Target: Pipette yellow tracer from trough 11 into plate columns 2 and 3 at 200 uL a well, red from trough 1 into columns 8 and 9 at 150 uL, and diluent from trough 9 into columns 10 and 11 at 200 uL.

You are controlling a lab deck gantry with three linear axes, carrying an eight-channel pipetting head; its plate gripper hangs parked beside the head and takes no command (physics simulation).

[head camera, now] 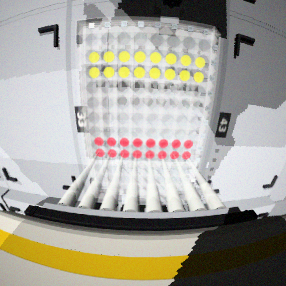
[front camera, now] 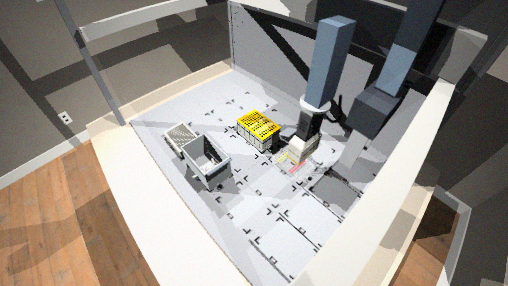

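Observation:
The clear plate (front camera: 287, 168) (head camera: 209, 112) lies under the pipetting head (front camera: 303, 147). In the head view, columns 2 and 3 hold yellow (head camera: 140, 65) and columns 8 and 9 hold red (head camera: 137, 148). Eight pale tips (head camera: 152, 192) are on the head, their lower ends at the second red column; no colour shows in them. The pale trough rack (front camera: 180, 136) stands at the left of the deck; its troughs' contents cannot be made out. My plate gripper (front camera: 356, 158) hangs right of the head, fingers apart, holding nothing, its far finger mostly hidden.
A yellow-topped tip rack (front camera: 258, 125) stands left of the head, behind the plate. A grey open bin (front camera: 212, 172) with loose pale tips inside stands beside the trough rack. A pale frame beam (front camera: 385, 170) crosses the right foreground, and the back wall (front camera: 265, 65) stands behind the deck.

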